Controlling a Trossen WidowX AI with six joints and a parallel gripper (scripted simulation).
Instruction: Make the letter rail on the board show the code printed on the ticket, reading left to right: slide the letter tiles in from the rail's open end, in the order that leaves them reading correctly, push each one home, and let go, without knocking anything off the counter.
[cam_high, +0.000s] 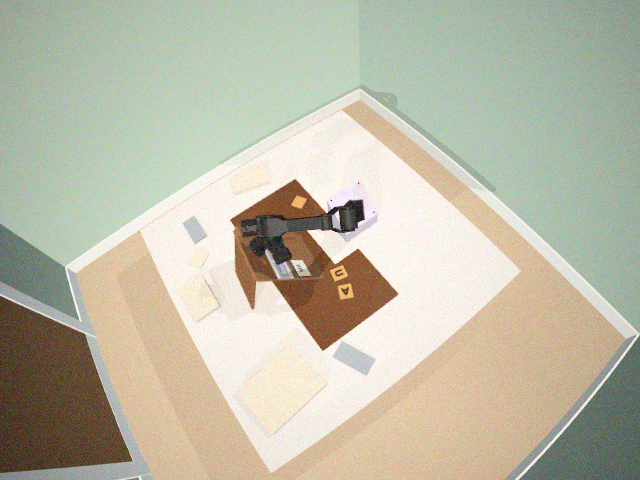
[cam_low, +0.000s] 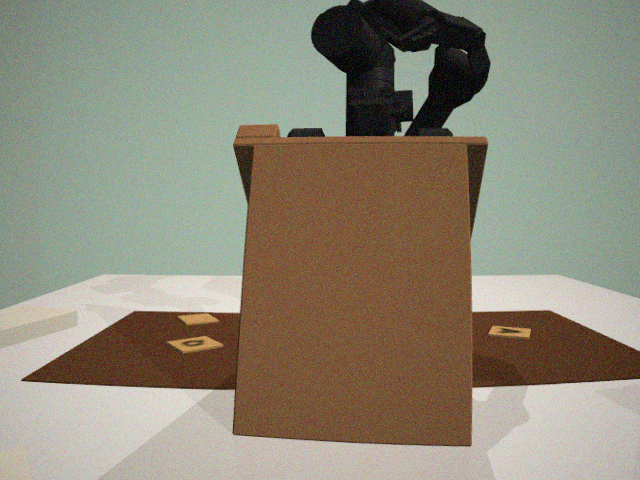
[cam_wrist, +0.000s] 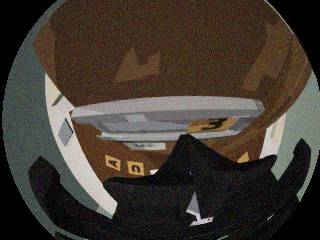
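Right now my gripper tip is 90 mm above the white ticket, 80 mm to the right of it and 40 mm past it. Round my gripper tip: brown mat 180 mm below, 160 mm behind, 20 mm to the left.
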